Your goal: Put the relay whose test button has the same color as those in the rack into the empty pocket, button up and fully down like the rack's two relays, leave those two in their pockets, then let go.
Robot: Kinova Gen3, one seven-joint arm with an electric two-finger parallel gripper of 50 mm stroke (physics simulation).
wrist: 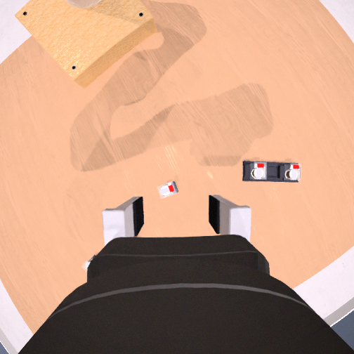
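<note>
A loose relay with a red test button (168, 189) lies on the table, button side showing, a little turned, ahead of the fingers and left of the midline between them. The black rack (273, 171) is at the right. It holds one red-button relay (258, 171) in its left pocket and another red-button relay (292, 172) in its right pocket; the middle pocket between them is empty. My gripper (175, 209) is open with nothing between its fingers, above the table and apart from the loose relay.
Part of another small object (89, 262) shows at the lower left, mostly hidden behind the gripper body; its button colour cannot be told. A wooden block (75, 40) with dark holes stands at the upper left, at the arm's base. Arm shadows cross the round wooden table (310, 115).
</note>
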